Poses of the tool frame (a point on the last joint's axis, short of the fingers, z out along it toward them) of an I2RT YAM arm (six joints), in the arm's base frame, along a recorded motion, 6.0 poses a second.
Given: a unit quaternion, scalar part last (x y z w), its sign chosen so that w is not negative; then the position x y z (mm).
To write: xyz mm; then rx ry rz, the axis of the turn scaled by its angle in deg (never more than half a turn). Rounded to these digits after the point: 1 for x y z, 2 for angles.
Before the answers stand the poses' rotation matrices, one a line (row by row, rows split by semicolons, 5 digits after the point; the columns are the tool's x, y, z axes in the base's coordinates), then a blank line. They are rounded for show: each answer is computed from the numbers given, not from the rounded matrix.
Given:
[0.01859 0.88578 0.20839 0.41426 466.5 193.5 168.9]
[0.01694 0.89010 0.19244 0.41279 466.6 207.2 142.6]
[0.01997 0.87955 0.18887 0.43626 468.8 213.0 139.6]
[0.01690 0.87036 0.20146 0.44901 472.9 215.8 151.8]
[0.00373 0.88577 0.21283 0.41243 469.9 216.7 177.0]
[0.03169 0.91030 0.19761 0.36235 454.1 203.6 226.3]
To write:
-0.65608 -0.13972 0.74164; 0.20559 0.91246 0.35378; -0.72615 0.38458 -0.56992
-0.65863 -0.12872 0.74137; 0.18903 0.92536 0.32860; -0.72833 0.35657 -0.58514
-0.61856 -0.12966 0.77497; 0.19992 0.92786 0.31482; -0.75988 0.34966 -0.54801
-0.59621 -0.15150 0.78840; 0.21033 0.91826 0.33551; -0.77478 0.36586 -0.51561
-0.65977 -0.16895 0.73223; 0.18216 0.90938 0.37396; -0.72905 0.38011 -0.56921
-0.73540 -0.08551 0.67222; 0.20090 0.91989 0.33680; -0.64717 0.38274 -0.65930

[466.5 193.5 168.9 2.68 127.54 30.01]
[466.6 207.2 142.6 2.44 128.25 27.73]
[468.8 213.0 139.6 2.85 125.38 26.92]
[472.9 215.8 151.8 2.40 123.36 28.55]
[469.9 216.7 177.0 0.54 127.65 30.67]
[454.1 203.6 226.3 4.68 134.30 29.15]

